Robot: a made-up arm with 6 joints. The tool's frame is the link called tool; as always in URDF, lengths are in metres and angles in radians. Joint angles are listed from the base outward.
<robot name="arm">
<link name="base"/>
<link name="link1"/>
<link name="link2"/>
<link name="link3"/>
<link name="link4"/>
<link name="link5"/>
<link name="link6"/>
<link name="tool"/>
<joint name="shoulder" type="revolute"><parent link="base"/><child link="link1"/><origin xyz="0 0 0.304" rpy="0 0 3.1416"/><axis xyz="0 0 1"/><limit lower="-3.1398" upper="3.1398"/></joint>
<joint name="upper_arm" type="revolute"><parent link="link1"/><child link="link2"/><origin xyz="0 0 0" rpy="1.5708 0 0"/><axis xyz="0 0 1"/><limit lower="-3.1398" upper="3.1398"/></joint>
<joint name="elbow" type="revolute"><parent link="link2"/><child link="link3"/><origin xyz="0 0.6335 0" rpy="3.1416 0 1.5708"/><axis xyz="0 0 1"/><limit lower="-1.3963" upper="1.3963"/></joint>
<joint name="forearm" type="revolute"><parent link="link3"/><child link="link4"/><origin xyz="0 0 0" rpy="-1.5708 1.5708 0"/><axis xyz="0 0 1"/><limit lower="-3.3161" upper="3.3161"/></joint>
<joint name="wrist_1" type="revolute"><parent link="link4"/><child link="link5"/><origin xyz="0 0 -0.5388" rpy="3.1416 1.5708 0"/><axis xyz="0 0 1"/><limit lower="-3.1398" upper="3.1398"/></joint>
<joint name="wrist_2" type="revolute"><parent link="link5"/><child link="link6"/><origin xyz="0 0 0.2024" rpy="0 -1.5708 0"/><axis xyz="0 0 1"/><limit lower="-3.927" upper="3.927"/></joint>
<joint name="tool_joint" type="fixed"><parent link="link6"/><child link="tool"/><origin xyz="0 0 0" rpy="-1.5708 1.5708 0"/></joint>
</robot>
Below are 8 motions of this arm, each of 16 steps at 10 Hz.
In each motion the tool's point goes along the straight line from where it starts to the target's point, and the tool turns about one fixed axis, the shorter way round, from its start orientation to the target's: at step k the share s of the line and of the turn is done. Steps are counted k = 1, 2, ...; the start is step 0. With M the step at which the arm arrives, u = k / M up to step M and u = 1 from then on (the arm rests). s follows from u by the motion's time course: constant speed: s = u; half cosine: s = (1 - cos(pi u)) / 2; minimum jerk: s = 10 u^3 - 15 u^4 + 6 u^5.
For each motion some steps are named. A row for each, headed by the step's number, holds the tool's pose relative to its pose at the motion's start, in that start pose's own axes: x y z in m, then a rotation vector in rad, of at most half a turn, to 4 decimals.
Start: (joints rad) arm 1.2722 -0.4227 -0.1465 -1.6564 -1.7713 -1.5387
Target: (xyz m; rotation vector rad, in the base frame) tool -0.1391 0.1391 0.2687 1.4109 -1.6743 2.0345
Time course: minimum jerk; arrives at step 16
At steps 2, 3, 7, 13, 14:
2: 0.0030 -0.0057 0.0078 0.0307 0.0047 -0.0189
3: 0.0090 -0.0172 0.0236 0.0934 0.0144 -0.0576
7: 0.0712 -0.1355 0.1861 0.7352 0.1132 -0.4533
13: 0.1764 -0.3357 0.4610 1.8210 0.2804 -1.1228
14: 0.1825 -0.3473 0.4769 1.8837 0.2901 -1.1614

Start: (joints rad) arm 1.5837 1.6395 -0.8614 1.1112 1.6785 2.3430
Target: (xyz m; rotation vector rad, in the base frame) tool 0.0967 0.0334 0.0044 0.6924 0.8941 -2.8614
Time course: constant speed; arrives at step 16
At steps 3, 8, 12, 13, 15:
3: -0.0308 -0.0283 0.0500 0.1425 -0.0293 0.0512
8: -0.0822 -0.0756 0.1335 0.3801 -0.0782 0.1365
12: -0.1233 -0.1133 0.2002 0.5702 -0.1173 0.2048
13: -0.1335 -0.1228 0.2169 0.6177 -0.1270 0.2219
15: -0.1541 -0.1417 0.2502 0.7127 -0.1466 0.2560

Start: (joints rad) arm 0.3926 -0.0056 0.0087 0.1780 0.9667 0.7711
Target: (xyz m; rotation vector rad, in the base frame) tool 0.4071 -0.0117 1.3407 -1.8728 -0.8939 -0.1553
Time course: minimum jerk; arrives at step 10
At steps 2, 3, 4, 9, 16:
2: 0.0121 -0.0149 0.0126 -0.0616 0.0001 0.0282
3: 0.0340 -0.0419 0.0356 -0.1735 0.0003 0.0794
4: 0.0661 -0.0815 0.0693 -0.3378 0.0007 0.1546
9: 0.2065 -0.2546 0.2165 -1.0550 0.0021 0.4828
16: 0.2083 -0.2568 0.2184 -1.0641 0.0021 0.4870

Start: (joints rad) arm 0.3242 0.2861 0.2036 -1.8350 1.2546 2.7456
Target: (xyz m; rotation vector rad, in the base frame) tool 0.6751 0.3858 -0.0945 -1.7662 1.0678 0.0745
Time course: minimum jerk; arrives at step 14
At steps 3, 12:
3: 0.0096 0.0510 -0.0147 -0.0712 -0.0111 0.0170
12: 0.1348 0.7165 -0.2068 -1.0013 -0.1561 0.2396

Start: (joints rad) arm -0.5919 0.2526 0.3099 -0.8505 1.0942 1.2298
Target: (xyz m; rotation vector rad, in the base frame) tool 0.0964 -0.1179 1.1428 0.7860 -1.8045 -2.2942
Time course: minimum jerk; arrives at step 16
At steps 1, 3, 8, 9, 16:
1: -0.0002 -0.0009 0.0011 0.0021 -0.0002 -0.0033
3: -0.0042 -0.0202 0.0249 0.0461 -0.0039 -0.0733
8: -0.0426 -0.2074 0.2556 0.4723 -0.0400 -0.7513
9: -0.0525 -0.2555 0.3149 0.5819 -0.0493 -0.9255
16: -0.0853 -0.4149 0.5112 0.9447 -0.0800 -1.5025

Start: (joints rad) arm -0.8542 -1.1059 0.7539 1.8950 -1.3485 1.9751
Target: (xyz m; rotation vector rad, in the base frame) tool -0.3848 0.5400 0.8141 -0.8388 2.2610 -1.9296
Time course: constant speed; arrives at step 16
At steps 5, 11, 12, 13, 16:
5: -0.0365 0.0600 0.0793 -0.0237 -0.0270 -0.0626
11: -0.0804 0.1320 0.1745 -0.0521 -0.0595 -0.1378
12: -0.0877 0.1440 0.1904 -0.0569 -0.0649 -0.1503
13: -0.0950 0.1560 0.2062 -0.0616 -0.0703 -0.1628
16: -0.1169 0.1921 0.2538 -0.0758 -0.0865 -0.2004

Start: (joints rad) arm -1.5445 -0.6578 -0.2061 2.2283 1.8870 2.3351
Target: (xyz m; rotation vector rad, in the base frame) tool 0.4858 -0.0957 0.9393 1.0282 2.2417 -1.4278
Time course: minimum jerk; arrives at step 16
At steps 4, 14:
4: 0.0445 0.0090 0.0062 -0.0135 0.0151 -0.1753
14: 0.4229 0.0858 0.0591 -0.1283 0.1433 -1.6666

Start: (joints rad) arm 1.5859 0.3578 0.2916 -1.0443 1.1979 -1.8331
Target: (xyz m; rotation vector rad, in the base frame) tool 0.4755 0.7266 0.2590 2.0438 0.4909 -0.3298
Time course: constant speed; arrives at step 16
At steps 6, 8, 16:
6: 0.0408 0.0704 0.2002 -0.3422 -0.3508 -0.0836
8: 0.0544 0.0938 0.2669 -0.4563 -0.4678 -0.1114
16: 0.1089 0.1877 0.5339 -0.9125 -0.9355 -0.2229

